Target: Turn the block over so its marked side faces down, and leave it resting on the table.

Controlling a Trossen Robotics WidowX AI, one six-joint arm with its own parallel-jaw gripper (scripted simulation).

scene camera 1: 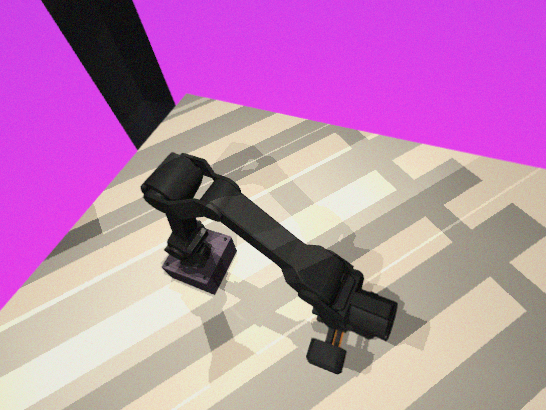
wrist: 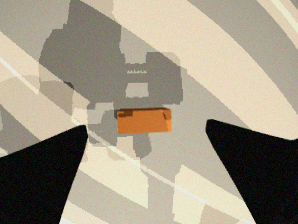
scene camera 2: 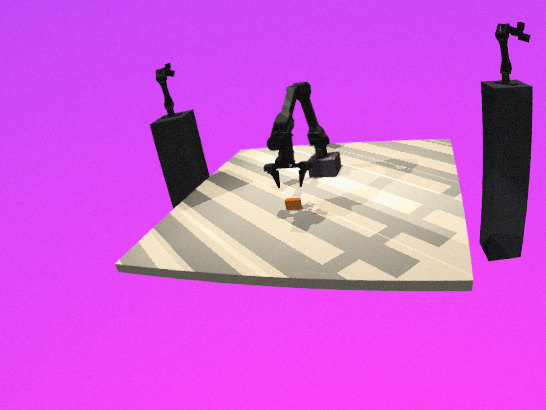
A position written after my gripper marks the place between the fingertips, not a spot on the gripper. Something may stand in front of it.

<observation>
My gripper point(scene camera 1: 342, 328) is open and holds nothing. I also see a block point(wrist: 134, 120).
My gripper also shows in the wrist view point(wrist: 148, 128) and in scene camera 2 point(scene camera 2: 289, 187).
</observation>
